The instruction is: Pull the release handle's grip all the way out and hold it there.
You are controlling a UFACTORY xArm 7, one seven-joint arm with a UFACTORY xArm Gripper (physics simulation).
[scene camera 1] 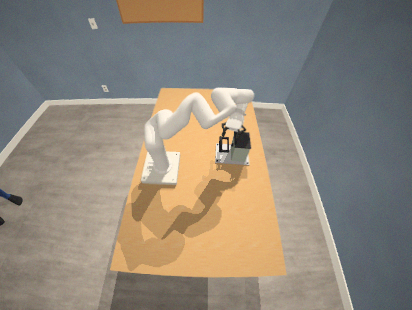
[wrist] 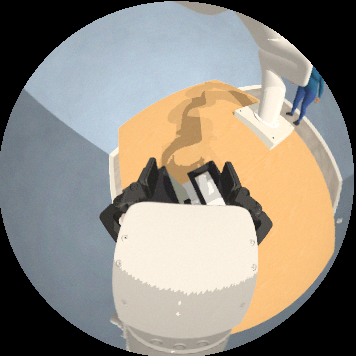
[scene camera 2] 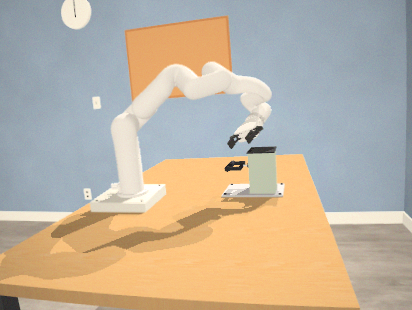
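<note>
The release handle's grip, a black rectangular loop point(scene camera 1: 224, 151) point(scene camera 2: 229, 168) point(wrist: 198, 186), stands out from the side of a pale green housing point(scene camera 1: 240, 152) point(scene camera 2: 262, 172) point(wrist: 176, 186) with a black top, on the side facing the arm's base. A gap shows between loop and housing in scene camera 2. The housing stands on a light base plate point(scene camera 1: 223, 160) point(scene camera 2: 233, 191). My gripper point(scene camera 1: 233, 133) point(scene camera 2: 240, 142) point(wrist: 189, 166) is open and empty, tilted, above the loop and the housing's top. In the wrist view the loop and part of the housing show between the fingers; my gripper's body hides their near parts.
The arm's white base point(scene camera 1: 172, 176) point(scene camera 2: 117, 202) point(wrist: 280, 134) is bolted to the wooden table point(scene camera 1: 240, 225) point(scene camera 2: 225, 260) point(wrist: 280, 200), across from the housing. The housing stands near the table's edge on the far side from the base.
</note>
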